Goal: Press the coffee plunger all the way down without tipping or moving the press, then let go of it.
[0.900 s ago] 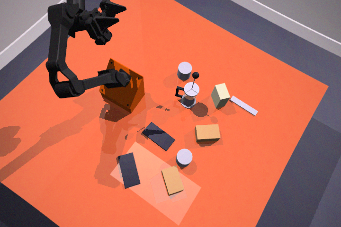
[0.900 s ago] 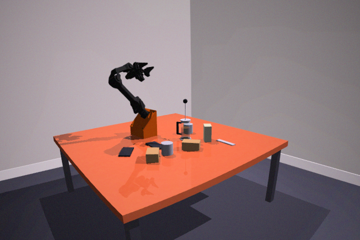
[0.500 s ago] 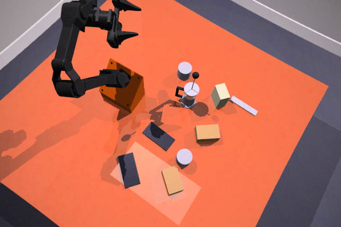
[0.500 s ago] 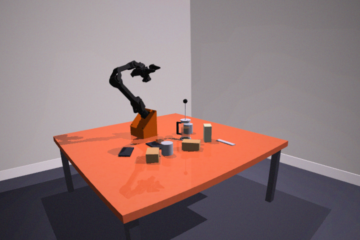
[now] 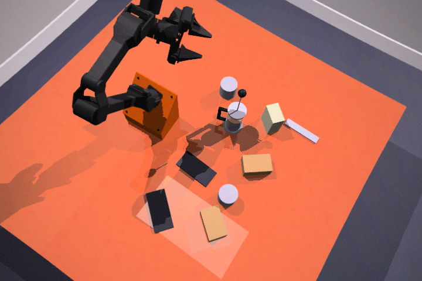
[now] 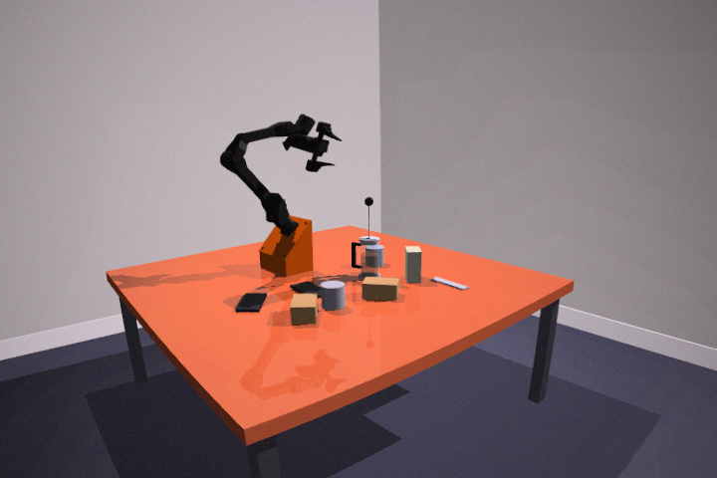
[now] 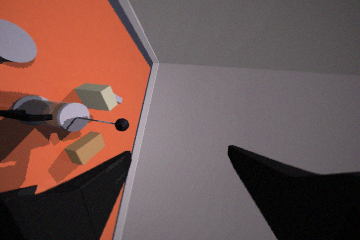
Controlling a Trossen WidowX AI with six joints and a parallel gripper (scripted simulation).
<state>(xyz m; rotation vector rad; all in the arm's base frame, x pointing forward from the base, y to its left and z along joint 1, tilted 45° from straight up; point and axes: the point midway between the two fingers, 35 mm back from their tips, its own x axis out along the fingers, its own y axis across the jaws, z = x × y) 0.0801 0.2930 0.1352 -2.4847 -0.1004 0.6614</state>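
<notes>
My gripper tip is 30 cm above the coffee press, 12 cm short of it and 2 cm to the right of it. Also, from my gripper tip: pale upright block (38 cm below, 26 cm ahead, 13 cm to the left); then grey flat bar (43 cm below, 38 cm ahead, 19 cm to the left).
</notes>
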